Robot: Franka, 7 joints.
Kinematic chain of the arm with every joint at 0, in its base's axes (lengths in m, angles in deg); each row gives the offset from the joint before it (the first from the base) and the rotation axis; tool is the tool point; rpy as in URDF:
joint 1: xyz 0 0 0.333 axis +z
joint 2: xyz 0 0 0 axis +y
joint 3: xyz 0 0 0.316 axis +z
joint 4: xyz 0.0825 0 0 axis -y
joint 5: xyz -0.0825 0 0.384 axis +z
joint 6: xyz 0 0 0 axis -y
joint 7: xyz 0.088 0 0 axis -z
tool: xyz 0 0 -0.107 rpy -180 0 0
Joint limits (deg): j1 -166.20..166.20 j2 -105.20..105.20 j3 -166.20..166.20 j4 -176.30..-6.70 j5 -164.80..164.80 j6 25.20..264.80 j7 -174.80..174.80
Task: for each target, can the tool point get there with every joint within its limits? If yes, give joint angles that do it. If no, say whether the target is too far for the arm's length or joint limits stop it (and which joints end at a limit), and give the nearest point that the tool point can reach.
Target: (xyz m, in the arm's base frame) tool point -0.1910 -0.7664 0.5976
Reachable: yes | joints 58.07 -83.41 -49.01 -46.32 14.57 189.40 15.29
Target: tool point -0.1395 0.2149 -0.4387
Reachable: no: joint limits stop it (at a limit: joint 2) | nearest point -0.1414 0.2178 -0.3602 | short by 0.079 m
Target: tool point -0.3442 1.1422 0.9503
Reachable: no: too far | nearest point -0.2198 0.7295 0.7273 | short by 0.485 m
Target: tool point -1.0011 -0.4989 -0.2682
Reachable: no: too far | nearest point -0.6763 -0.3370 -0.0732 | short by 0.412 m
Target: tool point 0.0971 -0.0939 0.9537
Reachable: yes | joints -106.00 -53.35 0.38 -107.82 117.36 70.51 -134.77
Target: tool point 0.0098 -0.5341 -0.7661
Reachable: no: too far | nearest point 0.0077 -0.4207 -0.3427 | short by 0.438 m
